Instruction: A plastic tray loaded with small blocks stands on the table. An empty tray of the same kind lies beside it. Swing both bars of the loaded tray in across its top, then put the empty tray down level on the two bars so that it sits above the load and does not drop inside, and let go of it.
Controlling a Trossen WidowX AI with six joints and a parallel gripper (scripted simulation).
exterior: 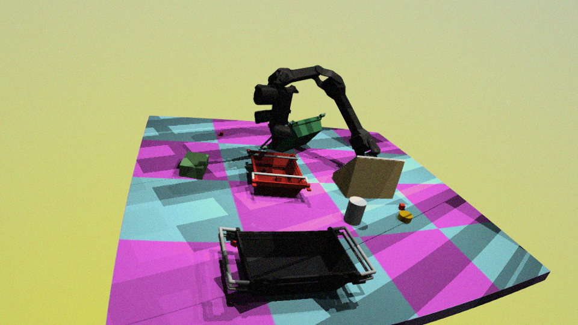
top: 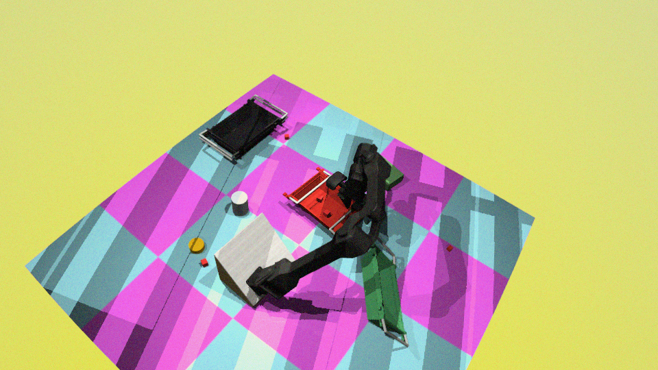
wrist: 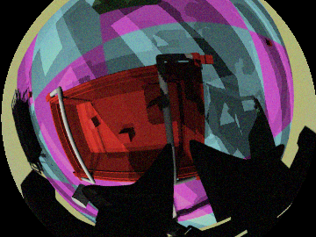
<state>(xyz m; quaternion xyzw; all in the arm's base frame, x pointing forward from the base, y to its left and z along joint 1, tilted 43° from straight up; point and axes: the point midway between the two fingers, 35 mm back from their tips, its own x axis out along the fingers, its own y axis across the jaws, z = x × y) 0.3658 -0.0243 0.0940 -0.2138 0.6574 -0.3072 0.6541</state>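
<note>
Now: gripper tip 25 cm to the left of the green tray, 16 cm past it and 2 cm above it. The rest, counted from my gripper tip: green block: 27 cm ahead, 7 cm below, 1 cm to the left; then grey cylinder: 32 cm to the left, 18 cm behind, 6 cm below; then yellow disc: 38 cm behind, 33 cm to the left, 8 cm below.
</note>
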